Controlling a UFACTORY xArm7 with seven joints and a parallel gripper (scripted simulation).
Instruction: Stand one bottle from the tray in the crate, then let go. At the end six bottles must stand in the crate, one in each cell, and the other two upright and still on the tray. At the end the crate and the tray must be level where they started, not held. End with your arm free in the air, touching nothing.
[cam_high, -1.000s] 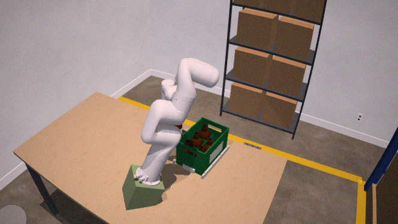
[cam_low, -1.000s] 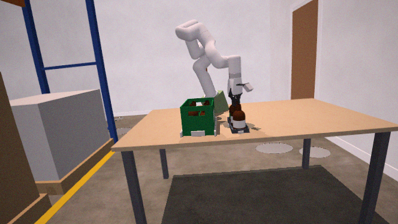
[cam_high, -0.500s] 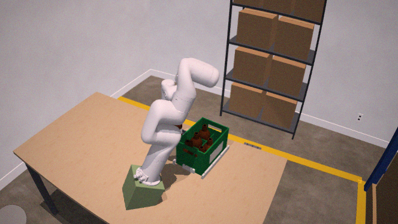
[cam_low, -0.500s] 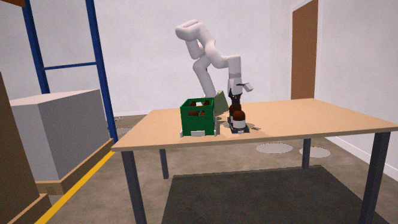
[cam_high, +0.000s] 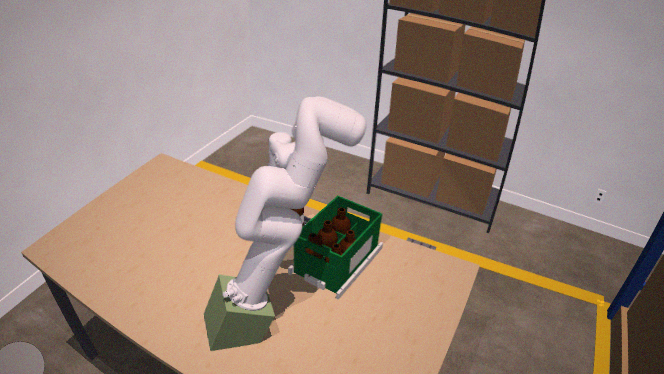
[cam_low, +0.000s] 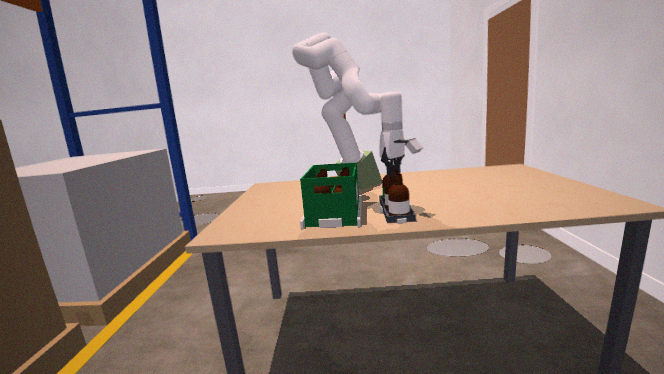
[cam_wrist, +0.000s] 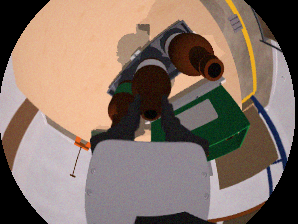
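My gripper is now 14 cm above the dark tray. Also, from my hand: green crate: 23 cm to the right, 7 cm below, 3 cm ahead.
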